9 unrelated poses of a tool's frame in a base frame.
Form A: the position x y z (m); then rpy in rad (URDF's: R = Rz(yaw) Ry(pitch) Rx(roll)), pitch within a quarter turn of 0, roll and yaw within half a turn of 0.
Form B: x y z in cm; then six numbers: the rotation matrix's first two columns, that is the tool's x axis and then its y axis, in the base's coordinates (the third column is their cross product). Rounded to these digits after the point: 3 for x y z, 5 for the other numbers.
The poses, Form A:
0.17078, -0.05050, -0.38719, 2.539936, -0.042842, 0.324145
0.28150, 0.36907, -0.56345, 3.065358, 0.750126, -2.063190
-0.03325, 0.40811, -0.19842, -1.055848, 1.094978, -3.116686
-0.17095, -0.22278, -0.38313, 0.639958, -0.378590, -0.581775
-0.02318, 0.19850, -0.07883, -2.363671, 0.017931, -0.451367
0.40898, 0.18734, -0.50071, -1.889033, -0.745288, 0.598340
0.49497, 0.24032, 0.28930, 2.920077, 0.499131, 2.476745
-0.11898, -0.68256, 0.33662, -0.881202, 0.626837, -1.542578
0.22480, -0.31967, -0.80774, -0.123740, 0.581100, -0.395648
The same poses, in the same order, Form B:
17.078, -5.050, -38.719, 0.94705, 0.31821, 0.04283, 0.23959, -0.78919, 0.56549
28.150, 36.907, -56.345, -0.34586, -0.64469, -0.68173, -0.90319, 0.42561, 0.05572
-3.325, 40.811, -19.842, -0.45792, -0.01141, -0.88892, 0.78567, -0.47307, -0.39866
-17.095, -22.278, -38.313, 0.77632, -0.51060, 0.36961, 0.25636, 0.79145, 0.55487
-2.318, 19.850, -7.883, 0.89971, -0.43613, -0.01793, -0.32206, -0.63554, -0.70169
40.898, 18.734, -50.071, 0.60722, 0.41394, 0.67818, 0.70847, 0.10429, -0.69799
49.497, 24.032, 28.930, -0.69099, 0.54167, -0.47866, 0.51910, 0.83266, 0.19290
-11.898, -68.256, 33.662, 0.02285, -0.80956, -0.58659, 0.62320, 0.47032, -0.62483
22.480, -31.967, -80.774, 0.77129, -0.32215, -0.54894, 0.31994, 0.94180, -0.10317

